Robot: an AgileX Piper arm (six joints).
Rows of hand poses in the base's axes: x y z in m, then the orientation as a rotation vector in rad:
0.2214, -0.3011, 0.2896, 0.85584, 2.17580, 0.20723
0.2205, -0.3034, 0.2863, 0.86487, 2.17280, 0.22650
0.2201, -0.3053, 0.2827, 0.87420, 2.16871, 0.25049
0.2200, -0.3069, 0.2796, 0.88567, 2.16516, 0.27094
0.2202, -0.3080, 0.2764, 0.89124, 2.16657, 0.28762
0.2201, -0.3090, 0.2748, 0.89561, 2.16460, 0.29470
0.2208, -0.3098, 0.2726, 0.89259, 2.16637, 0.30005
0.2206, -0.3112, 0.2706, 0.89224, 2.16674, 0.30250
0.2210, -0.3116, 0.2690, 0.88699, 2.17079, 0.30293
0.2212, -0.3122, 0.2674, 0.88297, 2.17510, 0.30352
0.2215, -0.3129, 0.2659, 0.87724, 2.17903, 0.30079
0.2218, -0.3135, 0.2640, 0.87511, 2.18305, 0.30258
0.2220, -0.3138, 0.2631, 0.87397, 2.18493, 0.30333
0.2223, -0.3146, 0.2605, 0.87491, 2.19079, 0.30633
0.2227, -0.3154, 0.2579, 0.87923, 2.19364, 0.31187
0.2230, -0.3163, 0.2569, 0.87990, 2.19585, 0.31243
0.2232, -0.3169, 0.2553, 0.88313, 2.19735, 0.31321
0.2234, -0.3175, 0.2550, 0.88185, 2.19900, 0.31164
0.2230, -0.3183, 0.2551, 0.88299, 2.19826, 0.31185
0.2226, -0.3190, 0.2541, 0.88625, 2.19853, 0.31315
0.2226, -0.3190, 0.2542, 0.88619, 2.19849, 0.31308
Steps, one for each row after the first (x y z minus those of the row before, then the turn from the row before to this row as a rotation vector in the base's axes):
-0.0009, -0.0023, -0.0033, 0.01646, -0.00393, -0.00086
-0.0004, -0.0019, -0.0036, 0.01972, -0.00562, 0.00007
-0.0001, -0.0016, -0.0031, 0.01824, -0.00358, -0.00220
0.0002, -0.0011, -0.0032, 0.01407, -0.00020, 0.00212
-0.0001, -0.0010, -0.0016, 0.00638, -0.00167, -0.00127
0.0007, -0.0008, -0.0022, 0.00280, -0.00047, 0.00419
-0.0002, -0.0014, -0.0020, 0.00163, -0.00026, 0.00111
0.0004, -0.0004, -0.0016, -0.00117, 0.00176, 0.00488
0.0002, -0.0006, -0.0016, -0.00053, 0.00238, 0.00425
0.0003, -0.0007, -0.0015, -0.00358, 0.00210, 0.00417
0.0003, -0.0006, -0.0019, 0.00102, 0.00255, 0.00331
0.0002, -0.0003, -0.0009, 0.00036, 0.00116, 0.00161
0.0003, -0.0008, -0.0026, 0.00333, 0.00499, 0.00237
0.0004, -0.0008, -0.0026, 0.00597, 0.00298, -0.00006
0.0003, -0.0009, -0.0010, 0.00097, 0.00209, 0.00052
0.0002, -0.0006, -0.0016, 0.00201, 0.00228, -0.00128
0.0002, -0.0006, -0.0003, -0.00135, 0.00132, 0.00092
-0.0004, -0.0008, 0.0001, 0.00047, -0.00031, -0.00092
-0.0004, -0.0007, -0.0010, 0.00220, 0.00110, -0.00158
0.0000, 0.0000, 0.0001, -0.00008, -0.00004, 0.00000

